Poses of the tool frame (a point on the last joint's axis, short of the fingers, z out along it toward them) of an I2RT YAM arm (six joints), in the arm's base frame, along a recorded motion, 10 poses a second.
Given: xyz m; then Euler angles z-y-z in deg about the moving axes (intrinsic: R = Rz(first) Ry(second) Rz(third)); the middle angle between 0 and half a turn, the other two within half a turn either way.
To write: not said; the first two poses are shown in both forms.
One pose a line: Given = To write
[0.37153 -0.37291 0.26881 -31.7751 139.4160 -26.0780] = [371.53 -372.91 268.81 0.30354 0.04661 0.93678 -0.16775]
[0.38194 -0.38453 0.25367 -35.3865 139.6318 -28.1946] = [381.94 -384.53 253.67 0.29328 0.05887 0.93674 -0.18177]
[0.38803 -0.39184 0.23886 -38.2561 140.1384 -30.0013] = [388.03 -391.84 238.86 0.28218 0.06766 0.93767 -0.19125]
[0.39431 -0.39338 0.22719 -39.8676 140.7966 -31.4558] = [394.31 -393.38 227.19 0.27257 0.06909 0.93951 -0.19558]
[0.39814 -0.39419 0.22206 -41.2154 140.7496 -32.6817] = [398.14 -394.19 222.06 0.26842 0.07008 0.93930 -0.20189]
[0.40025 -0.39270 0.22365 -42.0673 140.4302 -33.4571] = [400.25 -392.70 223.65 0.26760 0.07064 0.93832 -0.20729]
